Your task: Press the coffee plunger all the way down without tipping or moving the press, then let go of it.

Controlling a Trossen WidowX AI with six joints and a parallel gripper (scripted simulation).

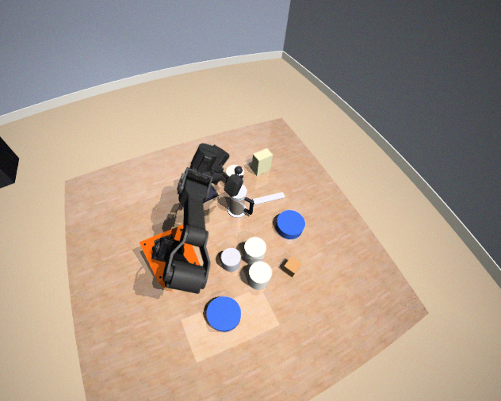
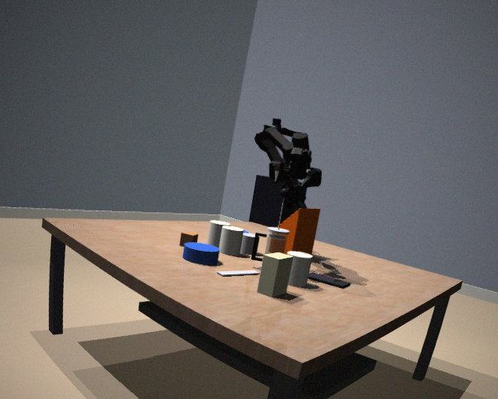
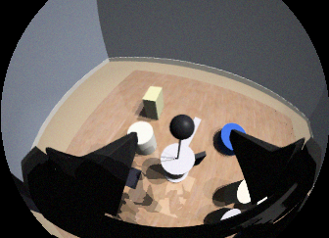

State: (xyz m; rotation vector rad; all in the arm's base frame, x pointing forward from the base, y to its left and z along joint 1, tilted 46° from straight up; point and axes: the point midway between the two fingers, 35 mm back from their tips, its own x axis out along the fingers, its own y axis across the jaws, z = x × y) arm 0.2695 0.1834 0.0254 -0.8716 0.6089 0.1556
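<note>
My gripper tip is 160 mm above the coffee press and 30 mm short of it. Also, from my gripper tip: small brown box (330 mm to the right, 270 mm below, 100 mm ahead); then cream box (240 mm below, 230 mm ahead, 180 mm to the left); then dark slab (290 mm below, 180 mm to the left, 70 mm behind).
</note>
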